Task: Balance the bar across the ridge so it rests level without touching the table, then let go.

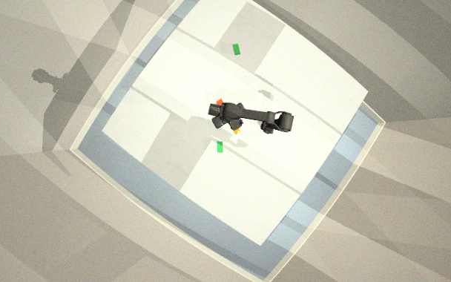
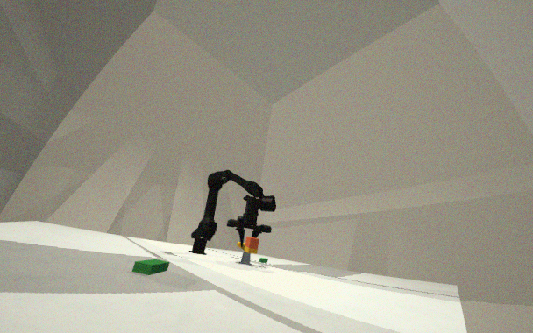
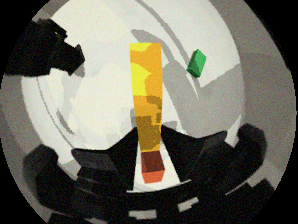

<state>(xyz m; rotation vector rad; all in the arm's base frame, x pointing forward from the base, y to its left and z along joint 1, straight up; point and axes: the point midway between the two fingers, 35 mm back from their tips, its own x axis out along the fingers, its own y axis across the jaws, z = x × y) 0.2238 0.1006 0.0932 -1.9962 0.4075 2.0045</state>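
The ridge is 30 mm ahead of my gripper tip, 10 mm to the right of it and 10 mm below it.
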